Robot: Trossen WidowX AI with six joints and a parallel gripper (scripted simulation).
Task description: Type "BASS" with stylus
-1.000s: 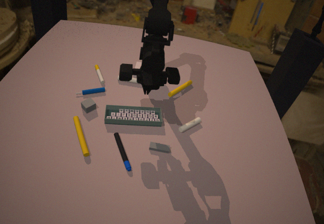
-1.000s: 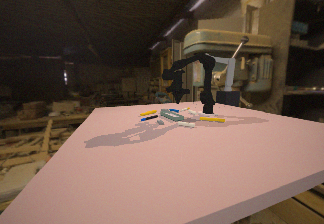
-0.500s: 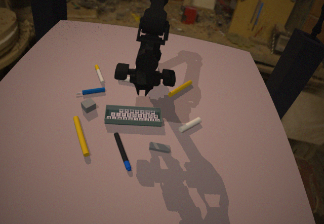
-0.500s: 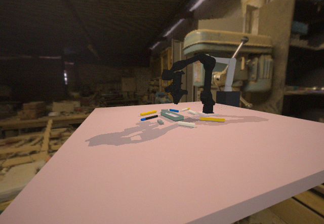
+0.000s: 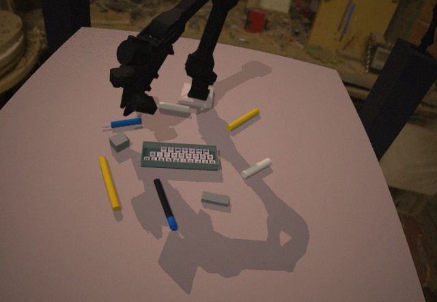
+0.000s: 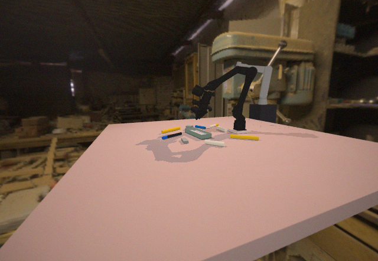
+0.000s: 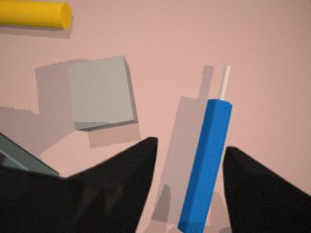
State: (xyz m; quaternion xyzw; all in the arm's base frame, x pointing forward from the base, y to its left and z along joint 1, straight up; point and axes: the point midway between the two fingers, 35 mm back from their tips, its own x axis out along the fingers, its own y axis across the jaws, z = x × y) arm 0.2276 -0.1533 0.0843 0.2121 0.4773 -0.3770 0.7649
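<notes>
Right now the blue stylus is 60 mm below my gripper tip and 30 mm to the right of it. From my gripper tip the other things lie so: yellow-and-white marker 140 mm behind, 60 mm below, 30 mm to the right; yellow rod 190 mm ahead, 60 mm below, 40 mm to the left; grey cube 60 mm ahead, 50 mm below, 10 mm to the left.
</notes>
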